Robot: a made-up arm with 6 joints.
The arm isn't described. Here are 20 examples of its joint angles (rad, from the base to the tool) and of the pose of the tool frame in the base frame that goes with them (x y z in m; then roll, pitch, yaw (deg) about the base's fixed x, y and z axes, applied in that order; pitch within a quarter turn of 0, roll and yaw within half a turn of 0).
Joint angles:
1: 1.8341 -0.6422 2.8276 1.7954 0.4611 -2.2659
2: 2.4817 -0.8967 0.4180 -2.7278 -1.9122 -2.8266
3: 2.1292 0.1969 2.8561 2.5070 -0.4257 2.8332
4: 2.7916 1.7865 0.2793 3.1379 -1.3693 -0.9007
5: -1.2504 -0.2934 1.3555 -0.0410 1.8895 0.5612
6: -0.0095 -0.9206 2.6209 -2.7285 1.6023 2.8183
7: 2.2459 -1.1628 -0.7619 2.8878 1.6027 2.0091
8: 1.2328 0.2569 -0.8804 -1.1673 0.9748 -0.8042
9: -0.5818 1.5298 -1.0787 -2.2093 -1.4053 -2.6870
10: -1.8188 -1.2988 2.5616 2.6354 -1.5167 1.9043
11: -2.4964 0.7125 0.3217 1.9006 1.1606 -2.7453
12: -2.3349 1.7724 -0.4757 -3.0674 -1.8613 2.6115
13: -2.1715 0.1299 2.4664 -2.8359 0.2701 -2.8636
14: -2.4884 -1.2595 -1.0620 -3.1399 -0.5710 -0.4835
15: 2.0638 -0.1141 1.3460 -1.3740 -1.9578 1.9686
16: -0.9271 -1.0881 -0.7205 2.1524 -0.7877 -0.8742
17: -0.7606 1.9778 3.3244 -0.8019 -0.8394 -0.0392
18: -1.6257 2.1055 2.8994 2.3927 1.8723 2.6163
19: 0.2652 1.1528 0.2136 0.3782 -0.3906 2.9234
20: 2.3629 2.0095 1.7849 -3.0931 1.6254 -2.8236
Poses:
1: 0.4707 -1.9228 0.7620 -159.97 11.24 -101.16
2: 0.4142 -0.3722 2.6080 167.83 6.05 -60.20
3: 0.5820 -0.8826 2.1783 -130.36 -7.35 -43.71
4: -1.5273 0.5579 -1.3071 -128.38 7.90 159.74
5: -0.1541 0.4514 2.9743 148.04 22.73 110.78
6: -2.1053 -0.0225 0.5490 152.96 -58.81 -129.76
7: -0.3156 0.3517 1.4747 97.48 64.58 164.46
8: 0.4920 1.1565 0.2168 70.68 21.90 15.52
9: 0.1625 -0.0064 -0.4315 32.88 36.16 45.46
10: 0.4239 1.8831 -0.3883 40.49 43.86 -146.39
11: -1.8479 -1.5059 0.8013 82.02 25.25 -69.45
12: -0.3925 -0.4205 -1.0664 33.25 22.06 -129.39
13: 0.4593 0.6855 2.6718 138.94 -60.59 64.99
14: -0.4615 -0.3533 1.2574 -152.43 -44.03 -142.50
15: -0.1414 0.0597 3.0314 -106.02 23.27 -160.41
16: 0.2794 -0.4769 1.6699 -47.72 -38.09 -101.92
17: 1.1579 -1.0236 1.4956 13.16 -32.42 -4.26
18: -0.0506 -2.1774 0.8951 72.19 44.59 -27.23
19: 2.1618 0.5717 -0.3315 145.05 72.79 -13.17
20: -1.9015 1.8833 -0.3916 171.51 73.77 -34.65
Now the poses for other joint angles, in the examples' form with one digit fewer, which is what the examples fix.
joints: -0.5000 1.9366 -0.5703 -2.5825 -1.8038 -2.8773
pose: 0.211 -0.053 -1.009 15.0 31.8 8.8
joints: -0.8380 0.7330 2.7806 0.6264 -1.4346 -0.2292
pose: 0.123 -0.229 2.616 31.1 -29.3 -89.8
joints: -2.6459 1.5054 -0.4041 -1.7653 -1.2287 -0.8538
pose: -0.797 -0.542 -0.968 -110.5 22.1 -65.3
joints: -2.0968 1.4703 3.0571 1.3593 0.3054 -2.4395
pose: -0.576 -1.054 2.129 -43.2 -72.3 -15.2
